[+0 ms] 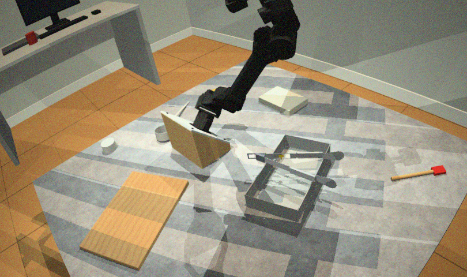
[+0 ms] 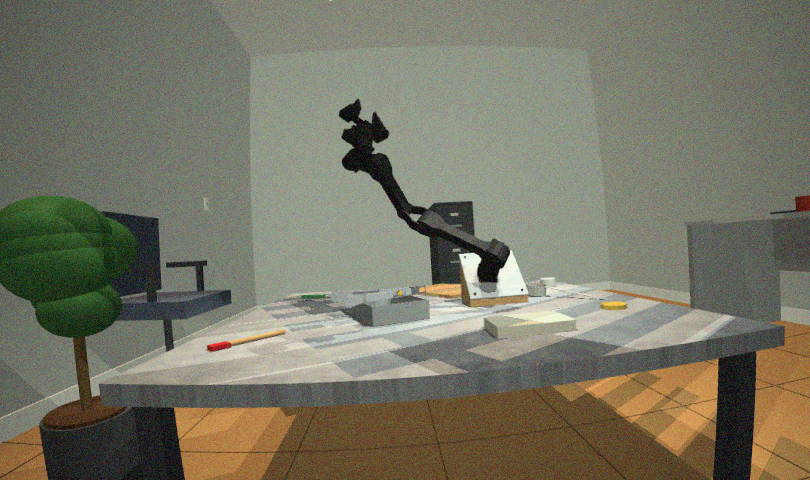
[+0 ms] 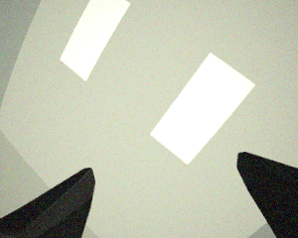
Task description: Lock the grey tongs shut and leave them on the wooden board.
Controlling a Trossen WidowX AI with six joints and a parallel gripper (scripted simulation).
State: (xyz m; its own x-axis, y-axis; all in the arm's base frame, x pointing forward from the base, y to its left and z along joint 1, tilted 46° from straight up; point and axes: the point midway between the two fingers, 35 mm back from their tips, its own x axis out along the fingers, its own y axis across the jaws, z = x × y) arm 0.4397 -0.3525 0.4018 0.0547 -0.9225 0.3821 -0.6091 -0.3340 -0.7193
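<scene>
Right now my gripper tip is 640 mm above the yellow lock piece, 90 mm to the right of it and 80 mm past it. Also, from my gripper tip: wooden board (690 mm below, 390 mm to the right, 260 mm behind); red-headed hammer (700 mm below, 400 mm to the left, 290 mm ahead); grey roasting tin (680 mm below, 80 mm to the left, 30 mm behind).
</scene>
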